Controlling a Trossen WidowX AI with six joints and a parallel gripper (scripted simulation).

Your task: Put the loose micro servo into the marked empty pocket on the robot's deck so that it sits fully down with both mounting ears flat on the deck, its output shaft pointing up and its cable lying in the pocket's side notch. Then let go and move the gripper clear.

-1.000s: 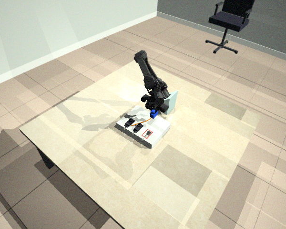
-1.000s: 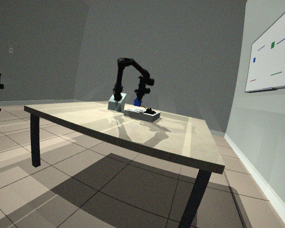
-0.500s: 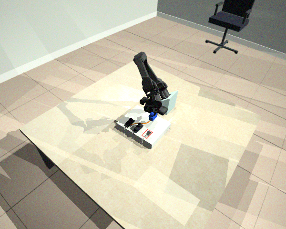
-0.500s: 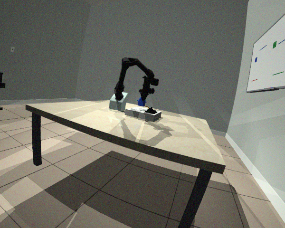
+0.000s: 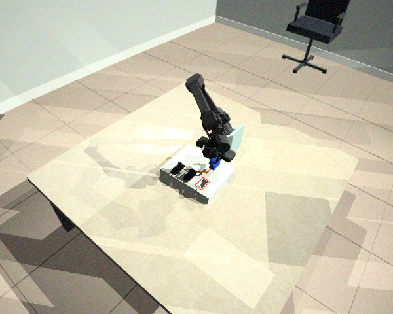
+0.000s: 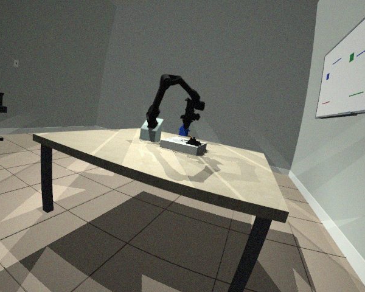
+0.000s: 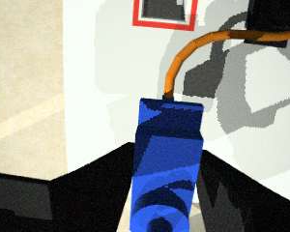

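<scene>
The white deck is 1 cm behind my gripper tip, 7 cm to the right of it and 10 cm below it.
</scene>
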